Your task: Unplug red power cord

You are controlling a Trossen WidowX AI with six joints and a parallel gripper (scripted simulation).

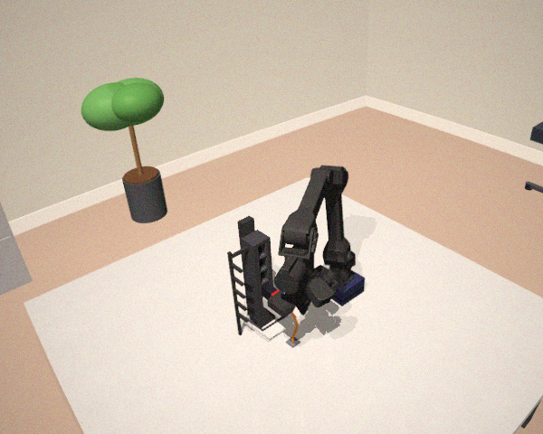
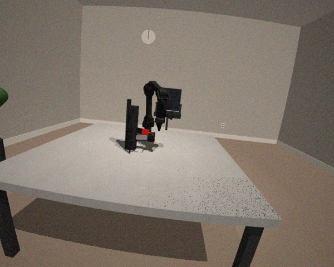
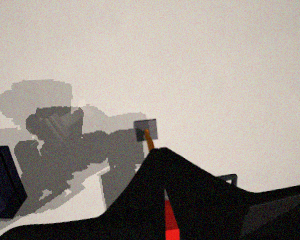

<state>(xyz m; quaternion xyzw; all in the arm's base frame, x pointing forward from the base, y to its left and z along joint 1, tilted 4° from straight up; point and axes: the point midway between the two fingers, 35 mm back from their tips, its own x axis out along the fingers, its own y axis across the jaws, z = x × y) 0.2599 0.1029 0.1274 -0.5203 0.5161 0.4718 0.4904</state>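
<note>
Right now my gripper tip is 11 cm to the left of the red plug and 1 cm above it.
</note>
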